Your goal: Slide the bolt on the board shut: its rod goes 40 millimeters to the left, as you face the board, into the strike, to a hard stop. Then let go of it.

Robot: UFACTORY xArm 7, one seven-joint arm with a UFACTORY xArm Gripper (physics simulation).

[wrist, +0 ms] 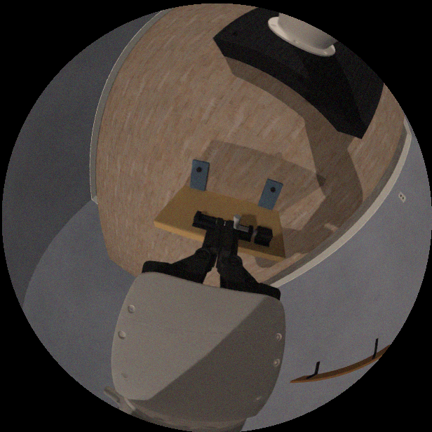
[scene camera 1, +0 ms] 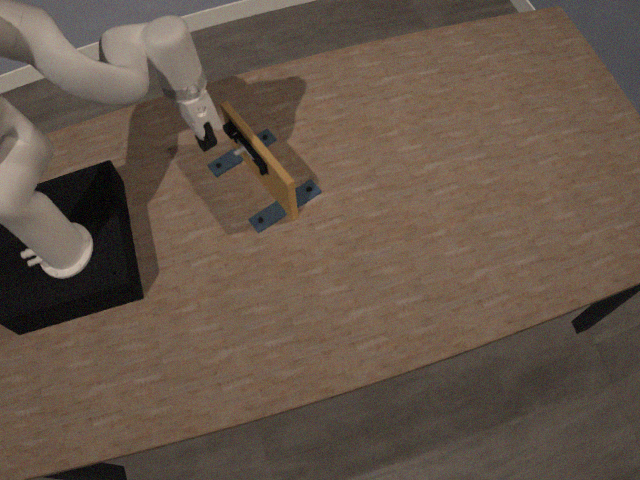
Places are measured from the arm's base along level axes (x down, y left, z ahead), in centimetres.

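Pixels of known places: gripper, between the fingertips: (scene camera 1: 208, 145); arm's base, origin of its link: (scene camera 1: 66, 251).
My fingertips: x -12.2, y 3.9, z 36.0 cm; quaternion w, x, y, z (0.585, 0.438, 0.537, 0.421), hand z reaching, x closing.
For each thing: its top centre in the pictures, then the offset to it from my fingertips. "spot": a spot on its surface instead. Level surfaces: height alone.
- upright tan board, centre of its top: (scene camera 1: 254, 140) dz +9.4, dx +6.4, dy +2.4 cm
- black bolt rail, a spot on its surface: (scene camera 1: 254, 153) spot: dz +8.5, dx +8.8, dy +0.9 cm
- pale bolt handle, a spot on its surface: (scene camera 1: 239, 151) spot: dz +5.7, dx +9.5, dy +3.1 cm
- black strike block, a spot on its surface: (scene camera 1: 229, 129) spot: dz +5.3, dx +8.9, dy +9.0 cm
- wooden table, height of its surface: dx +22.0 cm
The upright tan board (scene camera 1: 284, 184) (wrist: 175, 207) carries a black bolt rail (scene camera 1: 254, 153) (wrist: 204, 220) on the face towards the robot base. The pale bolt handle (scene camera 1: 239, 151) (wrist: 237, 220) sticks out from the rail. The black strike block (scene camera 1: 229, 129) (wrist: 263, 235) is at the rail's strike end; a short bit of grey rod (wrist: 254, 233) shows beside it. How deep the rod sits is hidden. My gripper (scene camera 1: 207, 144) (wrist: 222, 229) is shut and empty. It is in front of the board, apart from the handle in the scene view; its fingers cover part of the rail in the wrist view.
Blue feet (scene camera 1: 267, 217) (wrist: 200, 175) with dark screws extend from under the board onto the wooden table (scene camera 1: 413, 232) (wrist: 150, 100). The black robot base block (scene camera 1: 77, 304) (wrist: 300, 80) stands on the board's bolt side. A wall shelf (wrist: 345, 371) shows low right in the wrist view.
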